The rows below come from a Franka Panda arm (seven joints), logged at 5 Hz.
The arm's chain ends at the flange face. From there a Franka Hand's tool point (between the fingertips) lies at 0.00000 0.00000 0.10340 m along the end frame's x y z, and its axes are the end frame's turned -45 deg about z.
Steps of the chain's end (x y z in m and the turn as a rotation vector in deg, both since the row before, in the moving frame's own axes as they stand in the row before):
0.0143 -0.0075 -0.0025 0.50 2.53 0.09
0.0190 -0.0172 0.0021 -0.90 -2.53 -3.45
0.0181 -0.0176 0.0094 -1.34 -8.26 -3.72
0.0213 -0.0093 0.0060 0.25 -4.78 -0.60
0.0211 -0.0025 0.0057 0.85 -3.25 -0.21
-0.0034 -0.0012 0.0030 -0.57 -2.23 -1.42
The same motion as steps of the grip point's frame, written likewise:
0.0193 0.0074 -0.0026 -1.44 2.14 0.09
0.0212 -0.0007 0.0020 1.15 -2.43 -3.45
0.0128 -0.0080 0.0083 4.89 -6.79 -3.72
0.0158 0.0021 0.0056 3.56 -3.20 -0.60
0.0136 0.0079 0.0055 2.90 -1.70 -0.21
-0.0052 -0.0053 0.0029 1.17 -1.98 -1.42

